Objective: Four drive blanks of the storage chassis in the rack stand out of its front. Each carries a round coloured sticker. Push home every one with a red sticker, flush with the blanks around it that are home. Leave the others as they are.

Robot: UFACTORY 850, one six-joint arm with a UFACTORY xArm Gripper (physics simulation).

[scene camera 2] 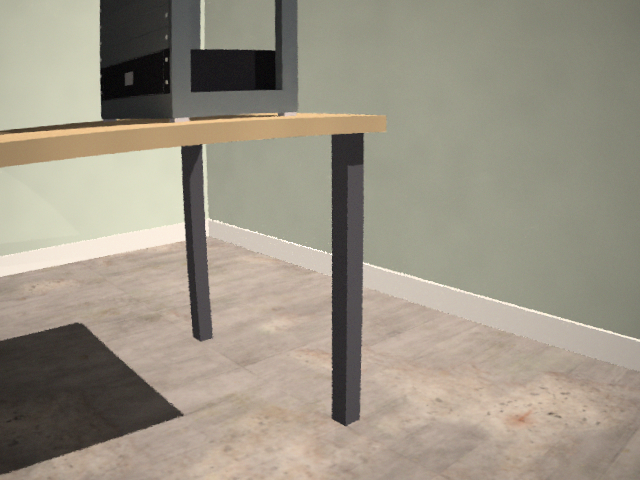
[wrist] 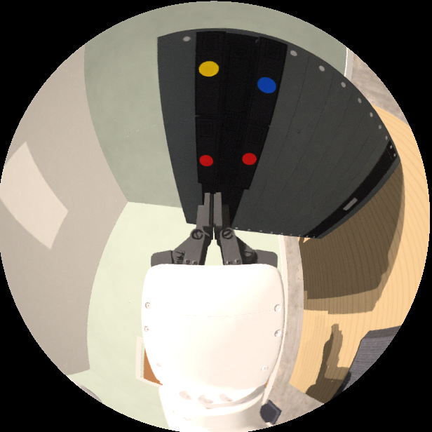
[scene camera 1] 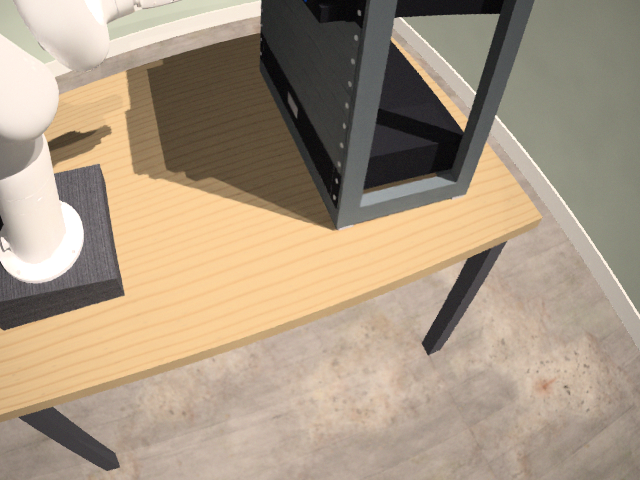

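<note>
In the wrist view the black storage chassis (wrist: 232,107) sits in the rack (scene camera 1: 373,103) (scene camera 2: 184,62) (wrist: 175,100). Four stickered blanks show there. The blank with a yellow sticker (wrist: 209,69) is at the upper left and the one with a blue sticker (wrist: 266,85) at the upper right. Below them are a blank with a red sticker (wrist: 206,160) on the left and one with a red sticker (wrist: 249,159) on the right. How far each stands out is hard to tell. My gripper (wrist: 213,201) is shut and empty, its tips below and between the red stickers in this view; contact cannot be told.
Grey filler panels (wrist: 300,135) lie beside the chassis in the rack. A black unit with a pale label (scene camera 1: 293,104) (scene camera 2: 129,78) (wrist: 350,204) is at the rack's bottom. The rack stands on the wooden table (scene camera 1: 232,268) (scene camera 2: 320,124). The arm's base sits on a dark block (scene camera 1: 95,227).
</note>
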